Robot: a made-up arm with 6 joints.
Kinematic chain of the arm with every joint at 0, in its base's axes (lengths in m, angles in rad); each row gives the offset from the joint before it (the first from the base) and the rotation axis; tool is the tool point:
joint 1: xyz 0 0 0.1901 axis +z
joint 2: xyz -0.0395 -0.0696 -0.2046 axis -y
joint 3: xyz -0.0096 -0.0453 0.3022 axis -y
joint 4: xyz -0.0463 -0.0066 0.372 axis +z
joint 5: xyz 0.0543 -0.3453 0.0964 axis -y
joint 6: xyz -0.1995 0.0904 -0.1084 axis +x
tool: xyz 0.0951 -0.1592 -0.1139
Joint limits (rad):
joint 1: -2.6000..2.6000
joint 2: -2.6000..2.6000
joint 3: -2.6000..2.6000
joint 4: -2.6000..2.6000
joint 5: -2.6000..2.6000
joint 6: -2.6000..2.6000
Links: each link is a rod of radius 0.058 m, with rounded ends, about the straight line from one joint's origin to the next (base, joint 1, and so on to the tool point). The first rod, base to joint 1, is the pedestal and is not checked.
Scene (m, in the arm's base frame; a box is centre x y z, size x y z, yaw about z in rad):
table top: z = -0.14
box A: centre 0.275 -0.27 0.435 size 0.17 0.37 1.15 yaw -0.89
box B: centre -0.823 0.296 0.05 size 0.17 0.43 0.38 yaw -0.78
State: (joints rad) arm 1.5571 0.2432 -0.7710 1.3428 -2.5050 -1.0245
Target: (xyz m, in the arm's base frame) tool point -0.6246 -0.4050 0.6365
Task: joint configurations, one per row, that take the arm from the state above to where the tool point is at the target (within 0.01 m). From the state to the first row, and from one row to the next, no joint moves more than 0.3 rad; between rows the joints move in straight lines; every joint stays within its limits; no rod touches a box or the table.
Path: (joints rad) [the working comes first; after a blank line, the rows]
Joints at the target: 0.7618 1.1284 0.0513 1.9459 -2.5675 -0.8078
Straight joint move there: touches box A.

1: 1.3149 0.1144 -0.6292 1.4865 -2.5240 -1.0616
2: 1.0728 -0.0145 -0.4875 1.6303 -2.5430 -1.0986
3: 0.8306 -0.1433 -0.3457 1.7740 -2.5620 -1.1357
4: 0.5884 -0.2721 -0.2039 1.9177 -2.5810 -1.1728
5: 0.3463 -0.4009 -0.0621 2.0614 -2.6000 -1.2099
6: 0.4155 -0.1460 -0.0432 2.0422 -2.5946 -1.1428
7: 0.4848 0.1089 -0.0243 2.0229 -2.5892 -1.0758
8: 0.5540 0.3638 -0.0054 2.0037 -2.5837 -1.0088
9: 0.6233 0.6186 0.0135 1.9844 -2.5783 -0.9418
10: 0.6925 0.8735 0.0324 1.9652 -2.5729 -0.8748
11: 0.7618 1.1284 0.0513 1.9459 -2.5675 -0.8078

